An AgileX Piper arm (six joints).
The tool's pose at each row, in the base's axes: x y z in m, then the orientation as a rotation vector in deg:
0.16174, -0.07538, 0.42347, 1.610, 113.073, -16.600
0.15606, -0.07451, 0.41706, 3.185, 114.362, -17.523
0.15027, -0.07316, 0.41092, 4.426, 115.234, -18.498
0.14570, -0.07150, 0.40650, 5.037, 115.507, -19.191
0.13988, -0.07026, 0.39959, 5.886, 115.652, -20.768
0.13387, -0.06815, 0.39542, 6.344, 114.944, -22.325
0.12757, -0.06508, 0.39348, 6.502, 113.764, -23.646
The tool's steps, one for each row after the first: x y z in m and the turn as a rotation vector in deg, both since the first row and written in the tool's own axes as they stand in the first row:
0.00804, 0.00120, -0.00285, 1.239, 1.517, 0.551
0.01582, 0.00279, -0.00600, 2.394, 2.599, 0.876
0.02151, 0.00455, -0.00878, 3.124, 2.997, 0.949
0.03001, 0.00618, -0.01164, 4.585, 3.378, 0.785
0.03602, 0.00810, -0.01590, 5.948, 2.880, 0.437
0.04002, 0.01049, -0.02149, 7.071, 1.869, 0.032

